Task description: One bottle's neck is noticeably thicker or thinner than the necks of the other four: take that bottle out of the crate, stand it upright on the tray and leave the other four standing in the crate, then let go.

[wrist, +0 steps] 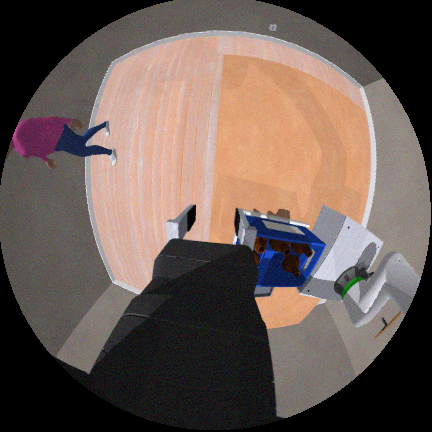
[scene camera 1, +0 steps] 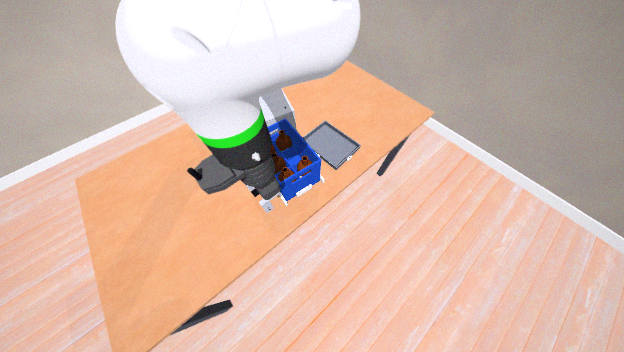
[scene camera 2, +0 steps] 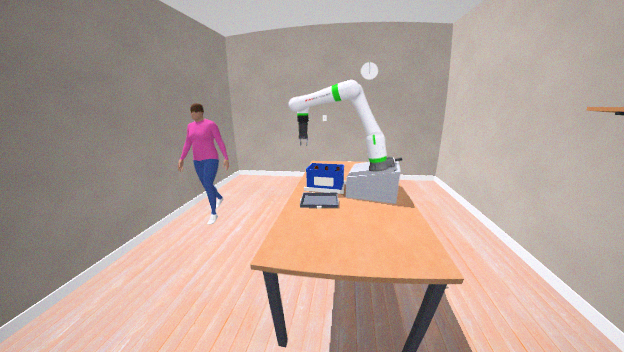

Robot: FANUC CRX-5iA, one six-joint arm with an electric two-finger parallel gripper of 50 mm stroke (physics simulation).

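Frame: origin at the arm's base, x left, y back, z up, level; centimetres.
Seen in the pictures: gripper, fingertip midpoint: (wrist: 214,213) (scene camera 1: 263,201) (scene camera 2: 303,145); arm's base at its link origin: (wrist: 346,279) (scene camera 2: 378,168).
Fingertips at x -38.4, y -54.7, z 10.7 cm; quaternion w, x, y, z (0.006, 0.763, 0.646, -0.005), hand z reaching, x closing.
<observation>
Offsets run from my fingertips to a thing's middle. "spot": to the spot under its first point. Level surfaces: height alone.
The blue crate @(dx +22.2, dy +17.3, dz -22.2 cm) (scene camera 1: 313,178) (scene camera 2: 340,181) (wrist: 311,239) stands upright on the table with brown bottles in it. In the wrist view one bottle @(dx +28.5, dy +24.6, dz -22.4 cm) (wrist: 291,264) is in the row away from the label, and others @(dx +20.2, dy +27.4, dz -22.4 cm) (wrist: 301,249) @(dx +17.7, dy +18.3, dz -22.4 cm) (wrist: 279,246) @(dx +15.7, dy +10.1, dz -22.4 cm) (wrist: 260,244) are near the labelled wall; part of another @(dx +24.5, dy +7.7, dz -22.4 cm) (wrist: 256,257) shows beside the gripper. I cannot tell which neck differs. The grey tray @(spot: dx +49.0, dy +11.0, dz -30.4 cm) (scene camera 1: 331,142) (scene camera 2: 320,201) is beside the crate, with no bottle on it. My gripper (scene camera 1: 261,199) (scene camera 2: 303,143) (wrist: 214,213) is open and empty, pointing down, high above and off to one side of the crate.
The grey robot pedestal (scene camera 1: 287,107) (scene camera 2: 372,185) stands close to the crate on the wooden table @(dz -30.9 cm) (scene camera 1: 165,215) (scene camera 2: 357,240) (wrist: 270,130). A white base @(spot: dx +32.5, dy +15.4, dz -29.3 cm) (scene camera 2: 324,190) is under the crate. A person in pink (scene camera 2: 202,140) (wrist: 42,135) is on the floor beyond the table's edge.
</observation>
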